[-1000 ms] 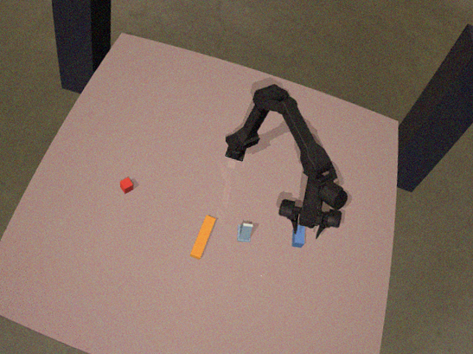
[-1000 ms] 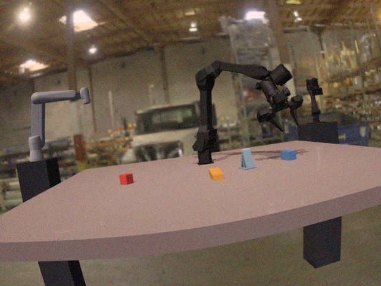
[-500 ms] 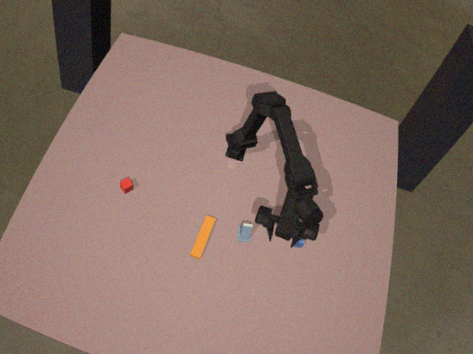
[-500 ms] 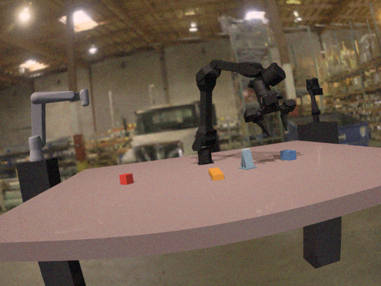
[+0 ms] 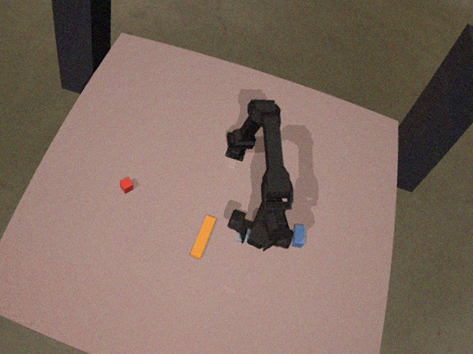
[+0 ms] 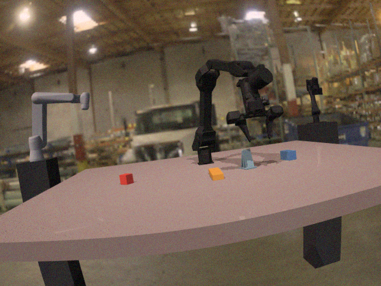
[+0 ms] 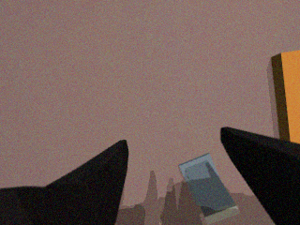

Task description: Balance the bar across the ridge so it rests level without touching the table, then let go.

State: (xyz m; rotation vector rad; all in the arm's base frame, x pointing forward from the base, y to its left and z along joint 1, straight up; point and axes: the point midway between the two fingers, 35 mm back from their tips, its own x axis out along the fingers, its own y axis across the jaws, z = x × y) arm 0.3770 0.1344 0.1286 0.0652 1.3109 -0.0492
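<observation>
The orange bar lies 15 cm to the right of my gripper tip, 9 cm below it and 2 cm behind it. From my gripper tip the other things lie so: blue block: 15 cm to the left, 12 cm behind, 8 cm below; red cube: 45 cm to the right, 11 cm behind, 8 cm below.
</observation>
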